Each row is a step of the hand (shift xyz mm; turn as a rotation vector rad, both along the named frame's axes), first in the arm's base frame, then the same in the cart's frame.
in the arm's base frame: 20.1 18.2 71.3 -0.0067 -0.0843 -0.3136
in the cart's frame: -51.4 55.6 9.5 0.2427 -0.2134 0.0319
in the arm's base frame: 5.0 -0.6 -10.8 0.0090 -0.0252 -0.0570
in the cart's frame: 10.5 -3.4 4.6 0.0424 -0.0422 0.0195
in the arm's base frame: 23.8 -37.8 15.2 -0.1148 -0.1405 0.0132
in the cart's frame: -23.3 -12.6 39.0 -0.0942 -0.1519 -0.0340
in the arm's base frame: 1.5 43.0 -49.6 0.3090 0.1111 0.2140
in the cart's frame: 61.7 11.4 -19.5 -0.0755 0.3152 0.2205
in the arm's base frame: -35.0 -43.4 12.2 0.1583 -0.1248 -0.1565
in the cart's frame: -36.2 -43.0 -10.0 0.1242 -0.1034 0.1975
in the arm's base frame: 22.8 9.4 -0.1 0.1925 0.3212 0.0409
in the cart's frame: 9.0 16.9 15.6 0.1365 0.3507 0.0168
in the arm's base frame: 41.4 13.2 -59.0 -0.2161 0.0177 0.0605
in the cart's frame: 67.0 0.4 29.7 -0.0952 -0.0488 -0.1980
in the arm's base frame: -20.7 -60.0 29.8 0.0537 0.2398 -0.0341
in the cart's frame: -55.3 -41.8 10.6 0.1389 0.1943 -0.0671
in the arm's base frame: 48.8 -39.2 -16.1 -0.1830 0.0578 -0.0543
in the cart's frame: 9.5 -17.6 61.5 0.0302 -0.0566 -0.1889
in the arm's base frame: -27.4 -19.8 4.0 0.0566 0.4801 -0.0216
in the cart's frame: -17.7 -25.1 -14.6 0.2253 0.3891 -0.1788
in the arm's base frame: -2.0 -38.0 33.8 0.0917 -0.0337 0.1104
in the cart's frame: -45.7 -15.0 16.6 -0.0908 0.0630 0.0975
